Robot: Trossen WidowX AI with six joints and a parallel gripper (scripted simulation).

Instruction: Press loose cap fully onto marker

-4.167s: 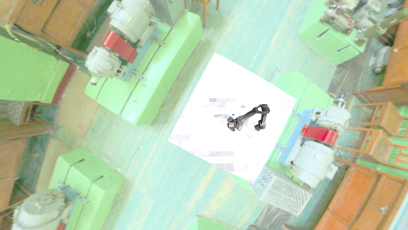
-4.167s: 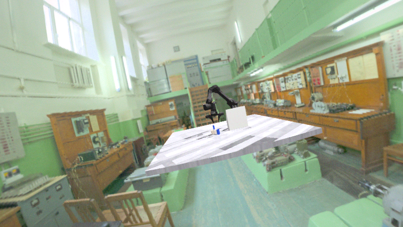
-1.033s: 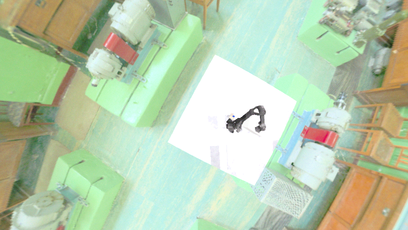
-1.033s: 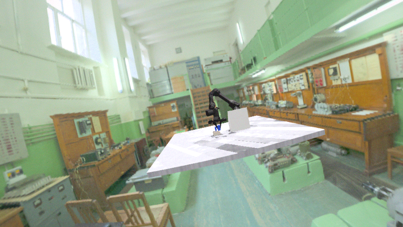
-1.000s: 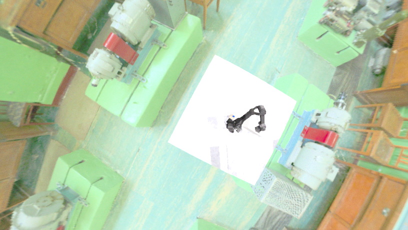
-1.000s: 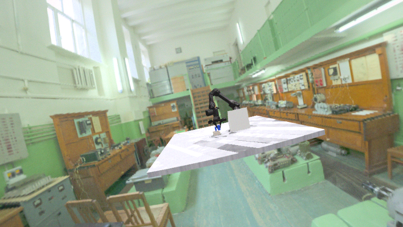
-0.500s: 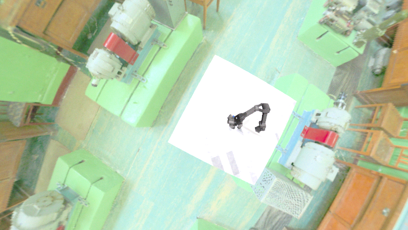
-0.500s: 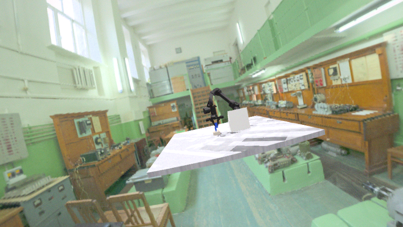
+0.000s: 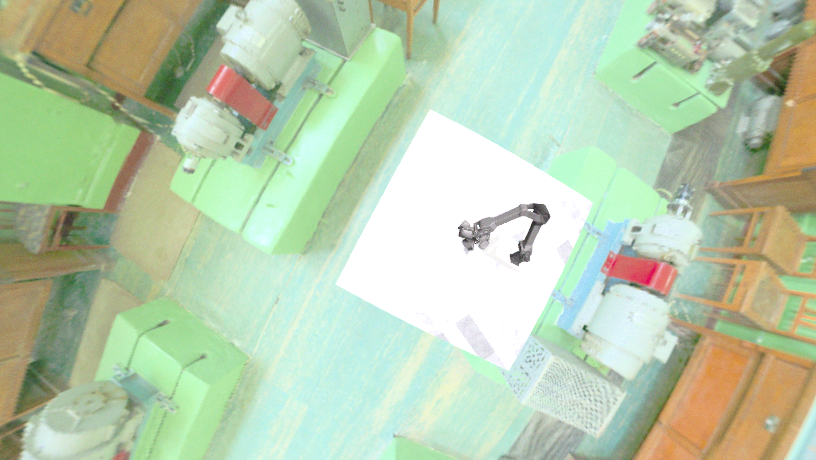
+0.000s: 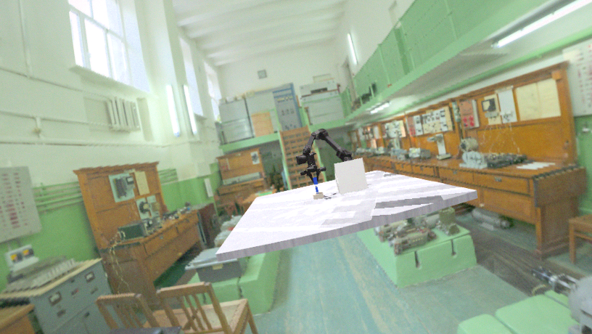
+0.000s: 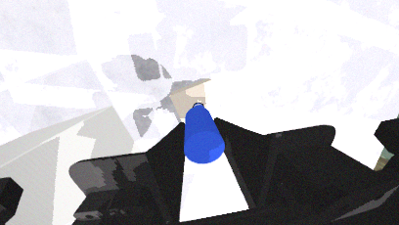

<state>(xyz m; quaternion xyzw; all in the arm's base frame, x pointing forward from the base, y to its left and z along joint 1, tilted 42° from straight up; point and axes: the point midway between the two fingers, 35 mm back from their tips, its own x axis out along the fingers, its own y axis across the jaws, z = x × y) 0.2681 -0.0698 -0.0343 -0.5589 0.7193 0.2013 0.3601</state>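
Right now my gripper tip is 2 cm to the left of the beige holder block and 10 cm above it. From my gripper tip the other things lie so: blue cap (1 cm above).
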